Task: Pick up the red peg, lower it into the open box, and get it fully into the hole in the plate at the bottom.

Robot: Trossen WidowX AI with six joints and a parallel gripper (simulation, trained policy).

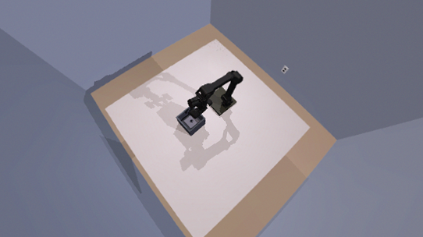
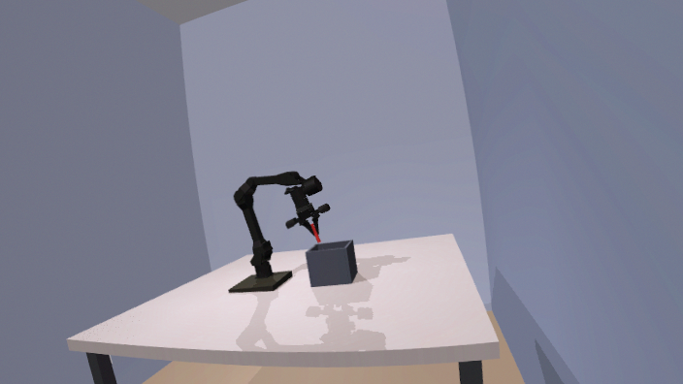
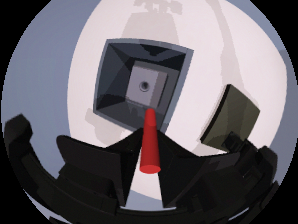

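Right now my gripper tip is 14 cm above the grey plate, 6 cm short of it and 3 cm to the left of it. Round my gripper tip: red peg (1 cm to the right, 1 cm above).
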